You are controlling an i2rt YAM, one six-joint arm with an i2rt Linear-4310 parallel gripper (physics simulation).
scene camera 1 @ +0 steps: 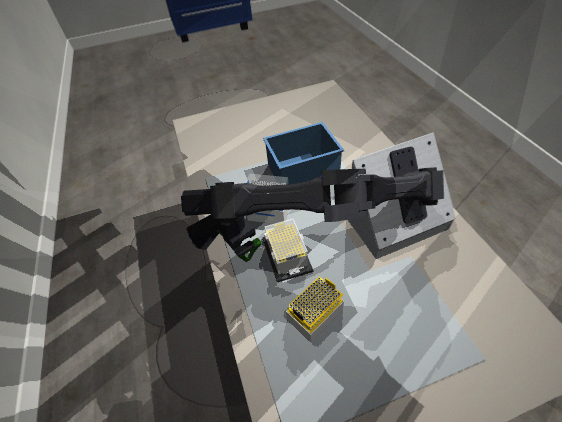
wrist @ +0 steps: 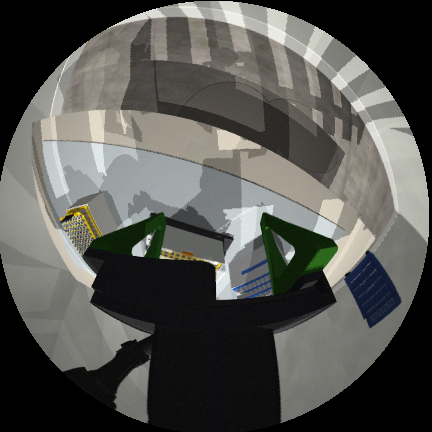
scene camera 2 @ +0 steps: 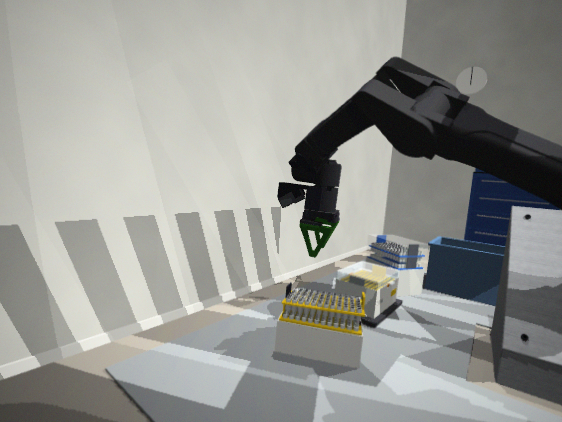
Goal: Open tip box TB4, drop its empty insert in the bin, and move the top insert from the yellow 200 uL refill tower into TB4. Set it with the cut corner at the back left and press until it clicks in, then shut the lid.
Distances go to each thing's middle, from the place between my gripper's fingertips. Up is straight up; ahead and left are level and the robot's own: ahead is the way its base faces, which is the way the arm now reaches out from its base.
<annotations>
Now: the clear lid (scene camera 1: 286, 242) 13 cm behind my hand, 2 cm below it and 1 cm to the left of it. From my hand the other things lie so: blue bin (scene camera 2: 471, 270): 31 cm behind, 30 cm to the right, 3 cm below; then blue-trimmed tip rack (scene camera 2: 409, 256): 16 cm to the right, 13 cm behind, 2 cm below.
</annotations>
